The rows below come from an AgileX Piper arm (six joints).
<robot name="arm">
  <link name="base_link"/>
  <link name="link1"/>
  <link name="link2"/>
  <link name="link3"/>
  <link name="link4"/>
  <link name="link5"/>
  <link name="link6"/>
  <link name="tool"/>
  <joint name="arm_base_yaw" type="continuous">
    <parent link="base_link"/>
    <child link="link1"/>
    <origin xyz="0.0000 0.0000 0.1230" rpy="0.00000 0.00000 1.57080"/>
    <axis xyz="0 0 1"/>
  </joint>
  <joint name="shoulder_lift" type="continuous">
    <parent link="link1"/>
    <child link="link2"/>
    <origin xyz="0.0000 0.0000 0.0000" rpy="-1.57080 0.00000 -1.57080"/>
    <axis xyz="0 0 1"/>
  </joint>
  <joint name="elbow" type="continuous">
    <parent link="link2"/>
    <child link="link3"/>
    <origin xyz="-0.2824 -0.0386 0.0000" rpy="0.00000 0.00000 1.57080"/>
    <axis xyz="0 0 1"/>
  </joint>
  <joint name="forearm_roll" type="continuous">
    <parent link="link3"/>
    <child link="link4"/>
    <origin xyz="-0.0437 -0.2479 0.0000" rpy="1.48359 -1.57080 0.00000"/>
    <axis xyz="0 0 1"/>
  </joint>
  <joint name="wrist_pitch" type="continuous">
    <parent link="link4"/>
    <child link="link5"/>
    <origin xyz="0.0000 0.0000 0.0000" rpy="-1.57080 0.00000 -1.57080"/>
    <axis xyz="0 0 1"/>
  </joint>
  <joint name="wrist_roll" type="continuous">
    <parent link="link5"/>
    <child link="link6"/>
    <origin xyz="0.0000 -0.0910 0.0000" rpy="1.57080 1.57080 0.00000"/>
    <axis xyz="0 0 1"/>
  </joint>
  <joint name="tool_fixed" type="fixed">
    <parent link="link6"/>
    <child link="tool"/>
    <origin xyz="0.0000 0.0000 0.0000" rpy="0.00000 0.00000 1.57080"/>
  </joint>
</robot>
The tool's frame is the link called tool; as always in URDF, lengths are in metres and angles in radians. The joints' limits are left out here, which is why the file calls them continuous.
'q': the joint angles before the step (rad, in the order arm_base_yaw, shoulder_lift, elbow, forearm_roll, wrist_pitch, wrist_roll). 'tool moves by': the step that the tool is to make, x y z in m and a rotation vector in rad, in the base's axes. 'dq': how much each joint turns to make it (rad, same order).
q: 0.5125, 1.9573, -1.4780, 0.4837, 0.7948, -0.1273
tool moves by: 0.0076, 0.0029, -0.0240, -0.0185, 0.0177, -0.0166
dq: 0.0000, 0.0591, 0.0000, 0.0000, -0.0391, 0.0000
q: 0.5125, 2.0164, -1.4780, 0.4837, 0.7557, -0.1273
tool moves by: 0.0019, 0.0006, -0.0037, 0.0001, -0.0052, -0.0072
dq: 0.0001, 0.0095, 0.0002, 0.0009, -0.0162, 0.0001
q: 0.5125, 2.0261, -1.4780, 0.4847, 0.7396, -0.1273
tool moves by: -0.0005, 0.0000, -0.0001, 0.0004, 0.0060, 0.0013
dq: -0.0002, 0.0000, 0.0000, 0.0024, 0.0057, -0.0002
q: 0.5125, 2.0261, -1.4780, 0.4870, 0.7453, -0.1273
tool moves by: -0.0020, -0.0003, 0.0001, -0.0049, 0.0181, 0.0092
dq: 0.0001, -0.0014, -0.0002, -0.0002, 0.0222, 0.0003
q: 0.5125, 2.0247, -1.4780, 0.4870, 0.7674, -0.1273
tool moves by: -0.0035, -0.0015, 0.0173, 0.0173, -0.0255, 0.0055
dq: 0.0000, -0.0403, -0.0018, 0.0000, 0.0129, 0.0000
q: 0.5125, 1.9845, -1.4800, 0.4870, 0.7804, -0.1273
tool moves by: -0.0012, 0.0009, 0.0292, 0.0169, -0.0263, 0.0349
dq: -0.0001, -0.0350, -0.0598, -0.0109, 0.0719, -0.0001
